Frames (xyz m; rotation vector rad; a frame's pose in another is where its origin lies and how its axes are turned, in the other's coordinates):
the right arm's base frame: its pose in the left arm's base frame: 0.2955 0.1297 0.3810 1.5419 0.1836 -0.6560
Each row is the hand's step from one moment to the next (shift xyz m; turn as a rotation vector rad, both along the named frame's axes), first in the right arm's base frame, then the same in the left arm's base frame.
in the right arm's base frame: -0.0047 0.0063 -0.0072 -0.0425 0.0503 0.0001
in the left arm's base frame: 0.0014 0.0075 0.0074 -0.0098 0.0065 0.0648
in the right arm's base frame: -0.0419 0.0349 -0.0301 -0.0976 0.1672 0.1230
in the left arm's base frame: -0.0082 0.0368 0.0496 -0.0321 -0.1076 0.2000
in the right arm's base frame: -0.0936 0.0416 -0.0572 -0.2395 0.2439 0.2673
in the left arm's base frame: -0.0394 0.0763 0.0800 -0.1517 -0.2143 0.3455
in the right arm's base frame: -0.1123 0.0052 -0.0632 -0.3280 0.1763 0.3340
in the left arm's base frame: -0.0710 0.0908 0.0578 -0.2769 -0.2468 0.3356
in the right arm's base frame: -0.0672 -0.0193 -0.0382 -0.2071 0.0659 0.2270
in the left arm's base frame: -0.0535 0.0570 0.0152 -0.2021 -0.1666 0.1736
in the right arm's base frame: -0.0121 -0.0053 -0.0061 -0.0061 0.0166 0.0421
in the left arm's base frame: -0.0108 0.0097 0.0012 -0.0089 -0.0402 0.0197
